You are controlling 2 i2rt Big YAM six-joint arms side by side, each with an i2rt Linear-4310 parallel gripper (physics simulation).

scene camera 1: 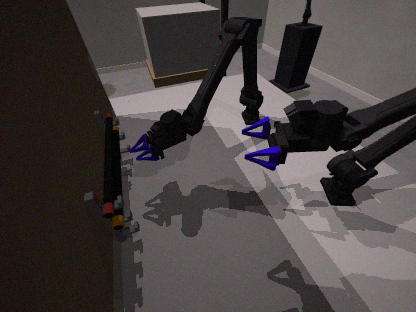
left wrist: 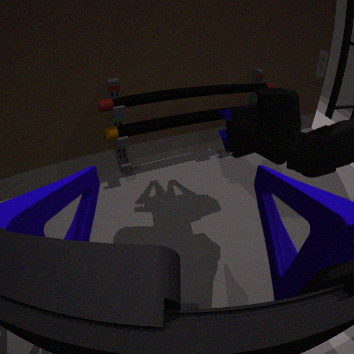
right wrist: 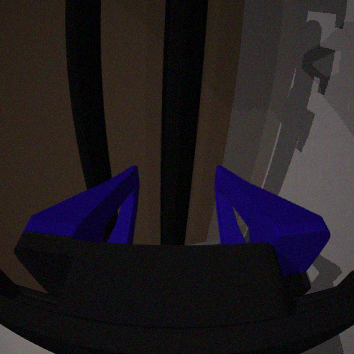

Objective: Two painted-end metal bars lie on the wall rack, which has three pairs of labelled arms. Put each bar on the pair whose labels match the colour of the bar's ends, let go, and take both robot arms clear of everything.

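Seen in the pictures: left gripper, between the fingertips: (scene camera 1: pixel 243 143) (left wrist: pixel 176 174); right gripper, between the fingertips: (scene camera 1: pixel 133 155) (left wrist: pixel 220 120) (right wrist: pixel 176 174); left arm's base, origin of its link: (scene camera 1: pixel 336 192); right arm's base, origin of its link: (scene camera 1: pixel 250 118).
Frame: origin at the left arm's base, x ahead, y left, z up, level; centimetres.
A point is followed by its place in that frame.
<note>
A black bar with red ends (scene camera 1: pixel 108 165) @(z 22.0, x 79.5, y 9.1 cm) (left wrist: pixel 180 95) @(z 20.7, x 79.3, y 7.3 cm) (right wrist: pixel 82 75) @(z 20.8, x 84.7, y -4.6 cm) lies on the rack's upper arms, by the red labels (left wrist: pixel 114 88) @(z 23.6, x 76.3, y 21.8 cm). A black bar with yellow-orange ends (scene camera 1: pixel 118 222) @(z 15.0, x 72.9, y 23.7 cm) (left wrist: pixel 170 121) @(z 14.3, x 78.4, y 9.6 cm) (right wrist: pixel 182 100) @(z 13.8, x 83.7, y -2.6 cm) lies parallel below it, seemingly on the green-labelled middle arms (left wrist: pixel 119 117) @(z 18.7, x 71.5, y 19.9 cm). The lowest arm (left wrist: pixel 123 152) @(z 6.4, x 76.5, y 21.5 cm) shows no bar; its label colour is unreadable. My right gripper (scene camera 1: pixel 134 155) @(z 15.3, x 77.9, y -2.2 cm) (left wrist: pixel 220 120) @(z 15.3, x 77.9, y -2.2 cm) (right wrist: pixel 176 174) @(z 15.3, x 77.9, y -2.2 cm) is part open and empty, a little out from the bars, with the yellow-ended bar seen between its fingers. My left gripper (scene camera 1: pixel 244 144) @(z 30.7, x 39.4, y 7.6 cm) (left wrist: pixel 176 174) @(z 30.7, x 39.4, y 7.6 cm) is wide open and empty, far from the rack.
The brown wall (scene camera 1: pixel 45 150) @(z 40.6, x 78.4, y 22.1 cm) (left wrist: pixel 175 40) @(z 33.1, x 84.4, y 8.8 cm) stands behind the rack. A grey box (scene camera 1: pixel 180 45) on a wooden base and a black pedestal (scene camera 1: pixel 300 55) stand at the back. Arm shadows fall on the floor. My right arm reaches across the right of the left wrist view.
</note>
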